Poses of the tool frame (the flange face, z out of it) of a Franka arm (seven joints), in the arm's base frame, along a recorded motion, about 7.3 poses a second.
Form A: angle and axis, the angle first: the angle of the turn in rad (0 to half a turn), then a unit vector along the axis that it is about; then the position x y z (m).
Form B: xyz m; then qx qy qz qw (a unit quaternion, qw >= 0). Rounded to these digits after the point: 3 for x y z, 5 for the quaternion.
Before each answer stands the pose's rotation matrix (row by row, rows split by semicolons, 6 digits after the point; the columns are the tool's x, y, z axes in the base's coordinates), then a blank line. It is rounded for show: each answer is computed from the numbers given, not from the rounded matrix.
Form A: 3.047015 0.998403 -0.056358 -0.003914 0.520 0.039 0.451
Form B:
0.993631 -0.111915 -0.013120; -0.112654 -0.989193 -0.093846; -0.002476 0.094726 -0.995500

0.520 0.039 0.451 0.99729 -0.05629 -0.00391 0.04727
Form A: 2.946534 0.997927 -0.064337 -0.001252 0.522 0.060 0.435
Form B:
0.991797 -0.126947 -0.014945; -0.127433 -0.972836 -0.193263; 0.009995 0.193582 -0.981033

0.522 0.060 0.435 0.99319 -0.06403 -0.00125 0.09737
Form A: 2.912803 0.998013 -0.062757 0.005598 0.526 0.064 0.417
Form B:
0.992164 -0.124902 -0.003205; -0.122363 -0.966167 -0.227042; 0.025261 0.225655 -0.973880

0.526 0.064 0.417 0.99149 -0.06235 0.00556 0.11415
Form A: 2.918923 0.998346 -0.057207 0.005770 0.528 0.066 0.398
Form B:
0.993470 -0.114089 -0.001255; -0.111540 -0.968847 -0.221121; 0.024012 0.219817 -0.975246

0.528 0.066 0.398 0.99216 -0.05685 0.00573 0.11110
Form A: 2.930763 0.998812 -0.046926 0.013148 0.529 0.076 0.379
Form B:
0.995303 -0.095454 0.016154; -0.089951 -0.973502 -0.210243; 0.035794 0.207802 -0.977516

0.529 0.076 0.379 0.99327 -0.04667 0.01308 0.10522
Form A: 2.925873 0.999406 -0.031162 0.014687 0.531 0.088 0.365
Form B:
0.997654 -0.064709 0.022346; -0.058421 -0.974903 -0.214828; 0.035687 0.213019 -0.976396

0.531 0.088 0.365 0.99360 -0.03098 0.01460 0.10765
